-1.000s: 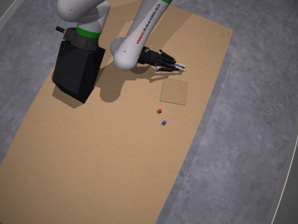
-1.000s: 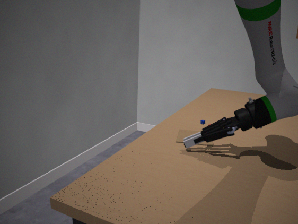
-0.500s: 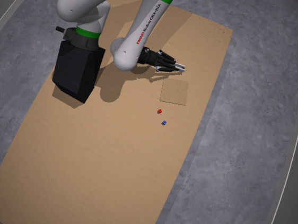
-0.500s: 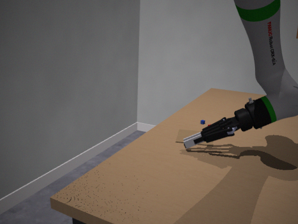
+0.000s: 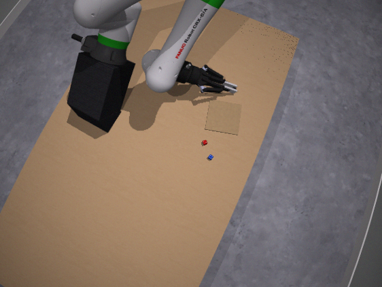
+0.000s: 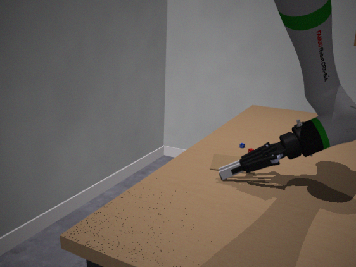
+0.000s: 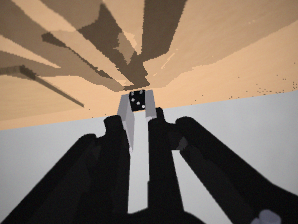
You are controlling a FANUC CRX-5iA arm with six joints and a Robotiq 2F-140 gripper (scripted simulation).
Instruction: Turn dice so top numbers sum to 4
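Now: hand 20 mm short of the black die, 20 mm above it and 10 mm to the right of it. Round my hand: red die 270 mm to the right, 20 mm below, 20 mm ahead; then blue die 310 mm to the right, 70 mm ahead, 20 mm below; then tan mat 120 mm to the right, 40 mm ahead, 30 mm below.
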